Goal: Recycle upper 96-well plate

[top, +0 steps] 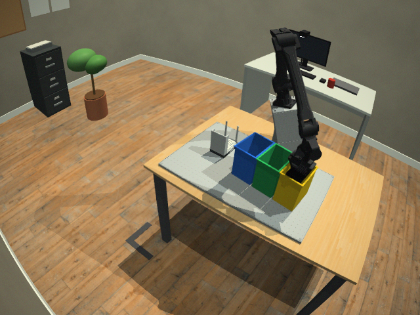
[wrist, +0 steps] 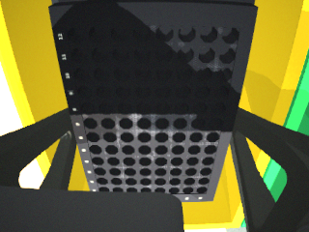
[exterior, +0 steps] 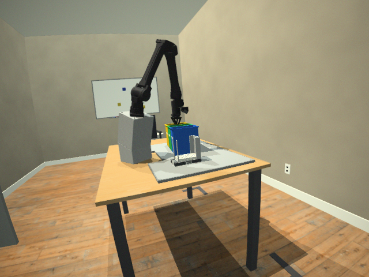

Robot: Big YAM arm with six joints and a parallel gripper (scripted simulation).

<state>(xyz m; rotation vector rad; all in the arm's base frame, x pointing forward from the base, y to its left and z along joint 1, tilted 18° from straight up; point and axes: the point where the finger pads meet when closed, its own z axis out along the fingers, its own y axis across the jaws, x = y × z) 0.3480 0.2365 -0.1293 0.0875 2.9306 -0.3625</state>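
My gripper is now right at the dark 96-well plate. From my hand the other things lie so: blue bin: 260 mm to the right, 80 mm below, 20 mm behind; then yellow bin: 80 mm below; then green bin: 130 mm to the right, 80 mm below, 10 mm behind.
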